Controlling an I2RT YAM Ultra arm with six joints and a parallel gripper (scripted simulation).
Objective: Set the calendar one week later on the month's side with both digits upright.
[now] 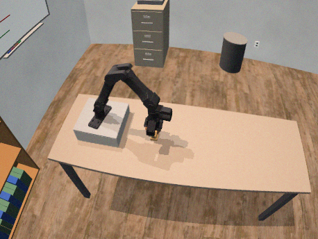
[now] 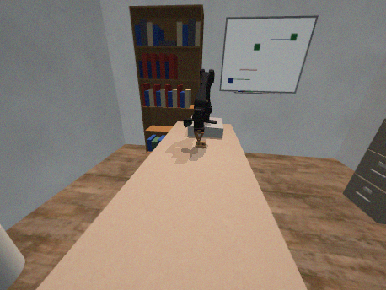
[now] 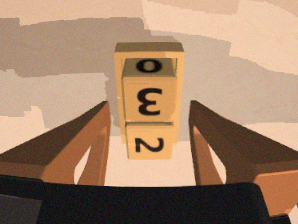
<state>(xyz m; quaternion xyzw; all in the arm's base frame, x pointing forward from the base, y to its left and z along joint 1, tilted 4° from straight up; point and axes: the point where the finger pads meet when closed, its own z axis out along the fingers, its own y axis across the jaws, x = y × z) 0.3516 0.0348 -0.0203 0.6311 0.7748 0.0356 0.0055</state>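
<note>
My hand is 3 cm above the wooden digit cube. Round my hand: calendar tray: 5 cm below, 2 cm to the left.
</note>
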